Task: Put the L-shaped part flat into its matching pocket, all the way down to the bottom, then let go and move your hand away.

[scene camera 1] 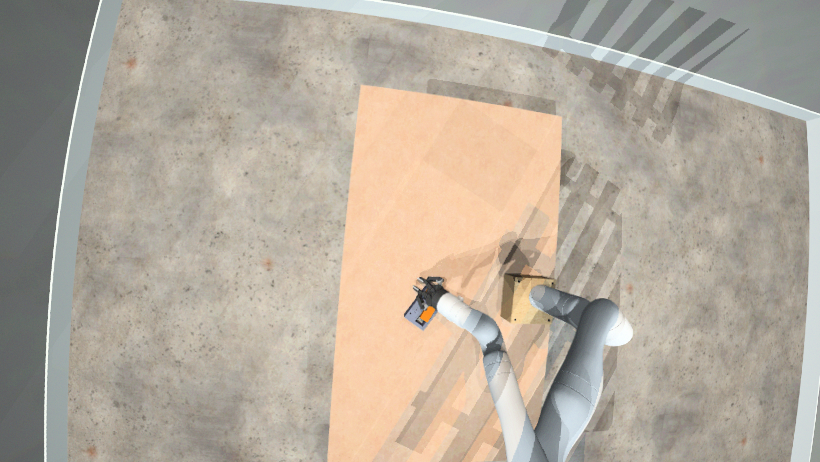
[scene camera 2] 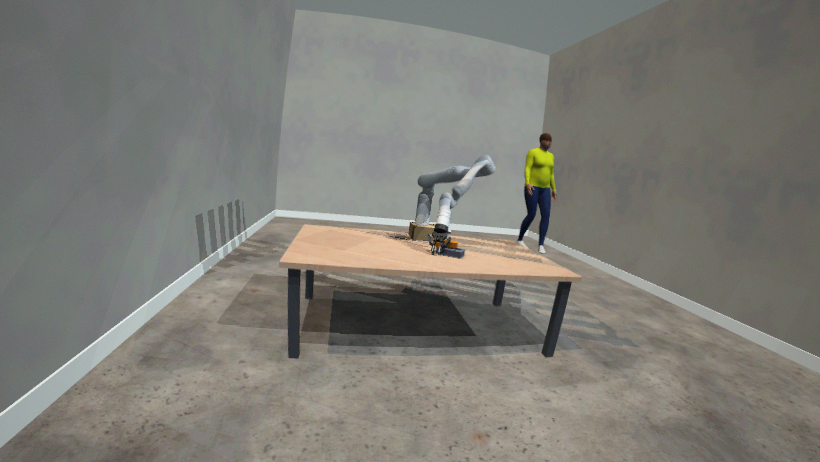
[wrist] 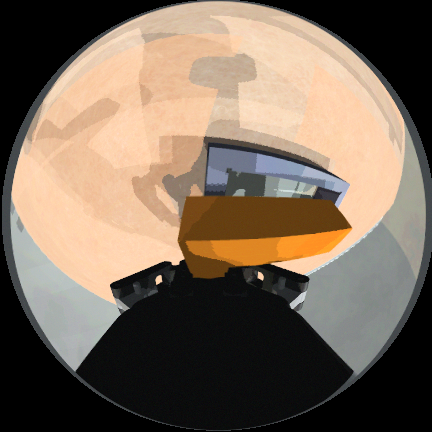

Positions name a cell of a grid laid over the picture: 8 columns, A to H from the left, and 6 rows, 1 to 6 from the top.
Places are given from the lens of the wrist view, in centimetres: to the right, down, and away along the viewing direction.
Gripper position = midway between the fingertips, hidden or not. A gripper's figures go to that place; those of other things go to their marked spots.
gripper (wrist: D4): -1, 5, 16
orange L-shaped part (wrist: E4): 0, 1, 5
blue-grey pocket block (wrist: E3): 1, -3, 7
